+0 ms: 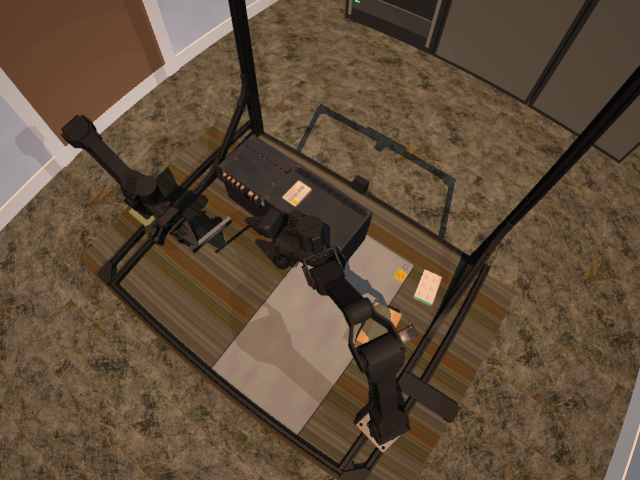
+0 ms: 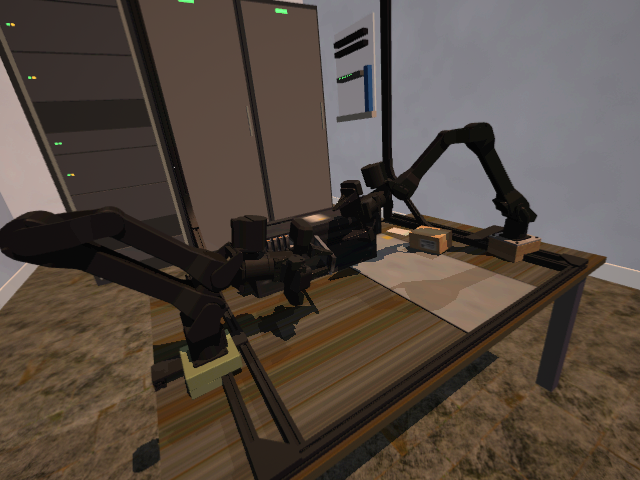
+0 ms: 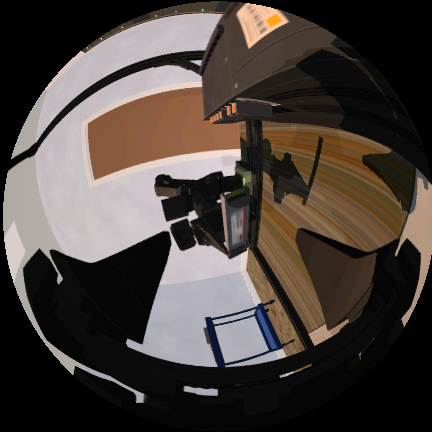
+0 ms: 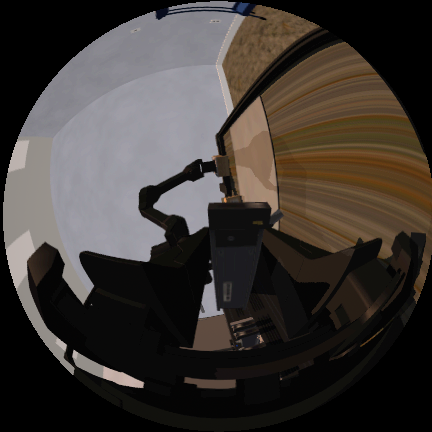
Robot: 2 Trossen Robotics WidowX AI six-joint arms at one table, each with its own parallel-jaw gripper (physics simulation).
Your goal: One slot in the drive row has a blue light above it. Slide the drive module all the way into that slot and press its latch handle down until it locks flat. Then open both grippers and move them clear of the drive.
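Places are measured from the left arm's base along level axes (x ahead, y left, z up), in centimetres.
Where they show: left gripper, fingertip midpoint: point(image 1: 250, 230) point(image 2: 338, 225) point(image 3: 235, 236); right gripper, fingertip midpoint: point(image 1: 198, 246) point(image 2: 331, 260) point(image 3: 236, 247) point(image 4: 235, 232); left arm's base, origin of the base link: point(image 1: 383, 425) point(image 2: 514, 236) point(image 4: 214, 165); right arm's base, origin of the base link: point(image 1: 147, 207) point(image 2: 208, 351) point(image 3: 238, 182).
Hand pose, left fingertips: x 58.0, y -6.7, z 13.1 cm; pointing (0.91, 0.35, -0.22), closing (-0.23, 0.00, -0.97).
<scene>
Things, the pixels of their top centre, and the offset from my left fingertips. "*": a spot on its surface instead. Level surfaces: height alone.
- grey drive module, middle of its top: point(image 4: 207, 283) point(image 3: 220, 231) point(image 2: 321, 243) point(image 1: 209, 230) dx +7.7, dy +8.2, dz -0.7 cm
- small grey tab, surface spot: point(image 4: 276, 218) * dx +8.5, dy +13.9, dz -5.8 cm
- dark chassis, middle of its top: point(image 4: 226, 323) point(image 1: 290, 186) point(image 2: 307, 219) dx +4.2, dy -16.6, dz -1.7 cm
- light grey mat, its level: dz -19.1 cm
- cardboard box, middle of its top: point(image 1: 380, 327) point(image 2: 430, 230) dx -39.0, dy -10.2, dz -12.0 cm
- white card, middle of its top: point(image 1: 428, 287) point(image 2: 399, 231) dx -40.3, dy -31.3, dz -19.1 cm
The grey drive module point(image 1: 212, 234) point(image 3: 236, 225) point(image 4: 233, 270) is between the fingers of my right gripper point(image 1: 199, 240) point(image 2: 310, 268) point(image 4: 235, 232), held above the table in front of the chassis and outside it. A small grey tab point(image 4: 276, 218) shows beside its far end. The dark chassis point(image 1: 336, 201) point(image 3: 225, 70) has a drive row point(image 1: 242, 188) point(image 2: 279, 241) point(image 3: 222, 115) with orange marks. My left gripper point(image 1: 258, 240) point(image 2: 343, 222) point(image 3: 235, 236) is open and empty, close to the chassis front. I cannot make out the blue light or the target slot clearly.
A light grey mat point(image 1: 310, 299) point(image 2: 465, 299) lies in front of the chassis. A cardboard box point(image 1: 392, 315) point(image 2: 429, 241) and a white card point(image 1: 428, 286) lie near the left arm's base. Dark frame beams point(image 1: 222, 375) run along the table's edges.
</scene>
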